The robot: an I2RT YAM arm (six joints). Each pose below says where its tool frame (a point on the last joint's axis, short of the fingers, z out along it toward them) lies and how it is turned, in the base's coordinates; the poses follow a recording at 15 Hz.
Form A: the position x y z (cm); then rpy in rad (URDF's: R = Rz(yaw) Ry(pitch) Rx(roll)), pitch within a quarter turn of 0, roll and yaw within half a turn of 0.
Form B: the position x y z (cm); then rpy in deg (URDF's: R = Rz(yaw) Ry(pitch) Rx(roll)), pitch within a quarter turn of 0, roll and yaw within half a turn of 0. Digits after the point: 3 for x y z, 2 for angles.
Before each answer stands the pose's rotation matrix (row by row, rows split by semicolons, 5 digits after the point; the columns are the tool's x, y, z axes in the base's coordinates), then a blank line. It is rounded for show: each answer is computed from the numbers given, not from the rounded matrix.
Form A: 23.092, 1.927, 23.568, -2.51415, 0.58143, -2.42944
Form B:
-0.63257 -0.28493 0.72018; -0.54609 0.82348 -0.15385; -0.54922 -0.49061 -0.67651

23.092, 1.927, 23.568, -144.05, 33.31, -139.20
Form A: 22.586, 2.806, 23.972, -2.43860, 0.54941, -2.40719
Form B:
-0.63300 -0.26069 0.72894; -0.57152 0.79249 -0.21288; -0.52218 -0.55136 -0.65064

22.586, 2.806, 23.972, -139.72, 31.48, -137.92
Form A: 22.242, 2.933, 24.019, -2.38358, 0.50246, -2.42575
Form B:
-0.66128 -0.22676 0.71504; -0.57514 0.76522 -0.28922; -0.48158 -0.60251 -0.63645

22.242, 2.933, 24.019, -136.57, 28.79, -138.99
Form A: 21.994, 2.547, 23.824, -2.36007, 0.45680, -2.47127
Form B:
-0.70328 -0.19753 0.68293; -0.55754 0.74925 -0.35744; -0.44108 -0.63214 -0.63706

21.994, 2.547, 23.824, -135.22, 26.17, -141.59
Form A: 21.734, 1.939, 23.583, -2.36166, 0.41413, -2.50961
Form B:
-0.73865 -0.19168 0.64626; -0.54081 0.74081 -0.39840; -0.40239 -0.64379 -0.65086

21.734, 1.939, 23.583, -135.31, 23.73, -143.79
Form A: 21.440, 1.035, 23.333, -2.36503, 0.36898, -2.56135
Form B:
-0.78004 -0.17967 0.59938; -0.51133 0.73515 -0.44508; -0.36066 -0.65366 -0.66532

21.440, 1.035, 23.333, -135.51, 21.14, -146.75
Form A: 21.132, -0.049, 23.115, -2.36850, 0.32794, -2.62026
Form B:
-0.82094 -0.16142 0.54772; -0.47149 0.73270 -0.49076; -0.32209 -0.66114 -0.67761

21.132, -0.049, 23.115, -135.71, 18.79, -150.13
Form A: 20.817, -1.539, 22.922, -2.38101, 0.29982, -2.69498
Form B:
-0.86168 -0.12927 0.49071; -0.41265 0.74131 -0.52932; -0.29535 -0.65859 -0.69212

20.817, -1.539, 22.922, -136.42, 17.18, -154.41
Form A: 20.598, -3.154, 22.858, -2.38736, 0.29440, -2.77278
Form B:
-0.89263 -0.07741 0.44410; -0.34500 0.75142 -0.56245; -0.29017 -0.65527 -0.69744

20.598, -3.154, 22.858, -136.79, 16.87, -158.87
